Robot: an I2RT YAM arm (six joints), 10 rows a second.
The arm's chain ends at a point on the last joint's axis. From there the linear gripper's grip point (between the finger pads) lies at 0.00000 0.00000 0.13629 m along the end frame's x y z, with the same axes.
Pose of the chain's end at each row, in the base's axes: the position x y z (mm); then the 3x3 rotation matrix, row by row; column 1 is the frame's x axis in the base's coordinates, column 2 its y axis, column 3 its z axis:
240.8 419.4 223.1; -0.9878 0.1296 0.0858; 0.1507 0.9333 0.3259; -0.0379 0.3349 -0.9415
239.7 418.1 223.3; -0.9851 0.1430 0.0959; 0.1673 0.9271 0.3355; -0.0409 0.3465 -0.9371
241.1 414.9 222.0; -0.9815 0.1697 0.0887; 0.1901 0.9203 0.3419; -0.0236 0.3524 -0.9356
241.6 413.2 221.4; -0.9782 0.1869 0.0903; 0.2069 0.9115 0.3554; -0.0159 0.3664 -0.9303
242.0 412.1 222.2; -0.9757 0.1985 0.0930; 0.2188 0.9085 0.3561; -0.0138 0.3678 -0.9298
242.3 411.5 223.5; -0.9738 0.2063 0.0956; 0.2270 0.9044 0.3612; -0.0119 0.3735 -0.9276
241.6 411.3 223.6; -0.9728 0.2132 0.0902; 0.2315 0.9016 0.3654; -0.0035 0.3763 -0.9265
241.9 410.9 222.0; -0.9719 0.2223 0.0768; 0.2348 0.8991 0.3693; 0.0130 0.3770 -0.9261
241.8 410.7 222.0; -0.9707 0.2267 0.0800; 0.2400 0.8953 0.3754; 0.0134 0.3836 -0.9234
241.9 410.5 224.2; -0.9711 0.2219 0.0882; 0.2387 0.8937 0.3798; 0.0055 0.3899 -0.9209
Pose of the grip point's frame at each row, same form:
252.5 463.8 94.8; -0.9878 0.1296 0.0858; 0.1507 0.9333 0.3259; -0.0379 0.3349 -0.9415
252.8 463.8 95.6; -0.9851 0.1430 0.0959; 0.1673 0.9271 0.3355; -0.0409 0.3465 -0.9371
253.2 461.5 94.5; -0.9815 0.1697 0.0887; 0.1901 0.9203 0.3419; -0.0236 0.3524 -0.9356
253.9 461.6 94.6; -0.9782 0.1869 0.0903; 0.2069 0.9115 0.3554; -0.0159 0.3664 -0.9303
254.7 460.6 95.5; -0.9757 0.1985 0.0930; 0.2188 0.9085 0.3561; -0.0138 0.3678 -0.9298
255.3 460.7 97.1; -0.9738 0.2063 0.0956; 0.2270 0.9044 0.3612; -0.0119 0.3735 -0.9276
253.9 461.1 97.3; -0.9728 0.2132 0.0902; 0.2315 0.9016 0.3654; -0.0035 0.3763 -0.9265
252.4 461.2 95.8; -0.9719 0.2223 0.0768; 0.2348 0.8991 0.3693; 0.0130 0.3770 -0.9261
252.7 461.9 96.1; -0.9707 0.2267 0.0800; 0.2400 0.8953 0.3754; 0.0134 0.3836 -0.9234
253.9 462.3 98.7; -0.9711 0.2219 0.0882; 0.2387 0.8937 0.3798; 0.0055 0.3899 -0.9209

